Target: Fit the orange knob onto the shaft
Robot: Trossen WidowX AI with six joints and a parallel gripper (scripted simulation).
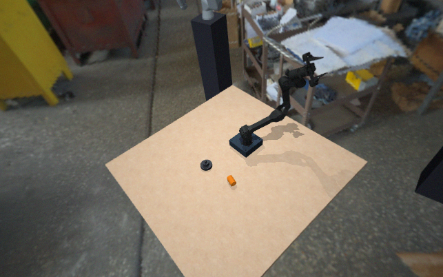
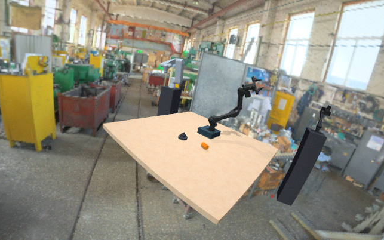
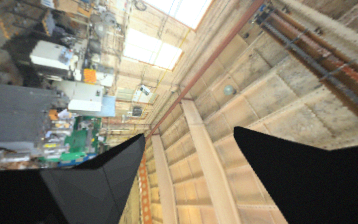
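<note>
Now: gripper tip 58 cm short of the orange knob, 27 cm to the left of it and 61 cm above it. Also, from my gripper tip: pedestal (56 cm ahead, 50 cm to the right, 60 cm below).
</note>
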